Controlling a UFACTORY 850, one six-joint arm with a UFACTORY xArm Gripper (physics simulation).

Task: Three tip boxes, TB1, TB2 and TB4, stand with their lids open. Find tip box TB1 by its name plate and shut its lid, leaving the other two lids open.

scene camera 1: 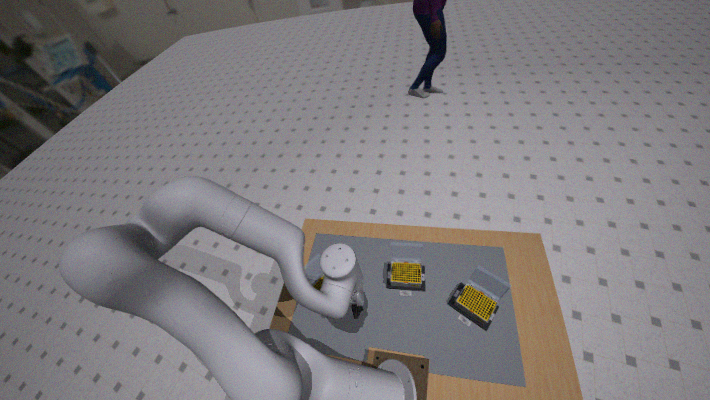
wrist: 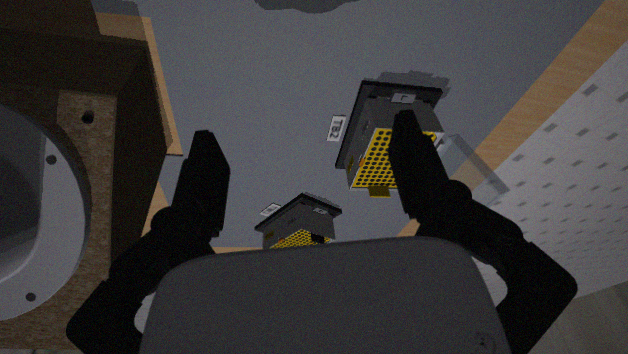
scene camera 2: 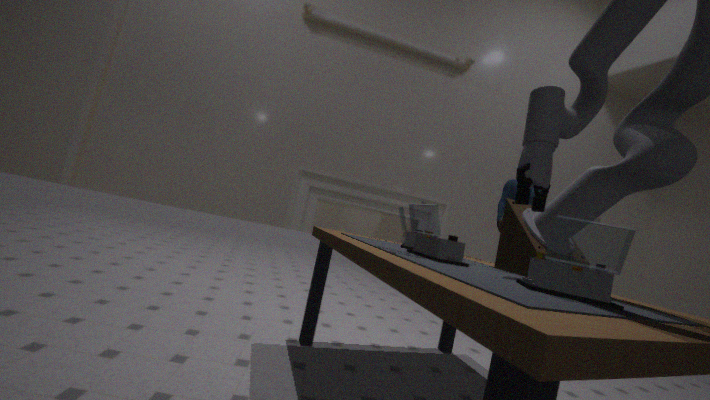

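Observation:
Tip box TB1 (scene camera 1: 477, 302) (wrist: 300, 227) has yellow tips and stands at the right of the mat, turned at an angle. Its name plate (wrist: 271, 209) is small and blurred. Its clear lid (scene camera 1: 490, 283) stands open on the far side and is hidden in the wrist view. Tip box TB2 (scene camera 1: 406, 274) (wrist: 395, 107) stands in the middle, lid (wrist: 477, 167) open, its plate (wrist: 336, 128) readable. The third box, TB4 (scene camera 1: 318, 283), is mostly hidden behind the arm. My gripper (scene camera 1: 356, 310) (scene camera 2: 530, 205) (wrist: 305, 140) is open and empty, above the mat, left of TB2 in scene camera 1.
The arm's base plinth (scene camera 1: 423, 369) (scene camera 2: 511, 245) (wrist: 132, 115) stands at the table's near edge. In scene camera 2, open-lidded tip boxes (scene camera 2: 570, 277) (scene camera 2: 437, 246) stand on the mat; I cannot tell which they are. A person (scene camera 1: 430, 50) stands on the floor beyond the table.

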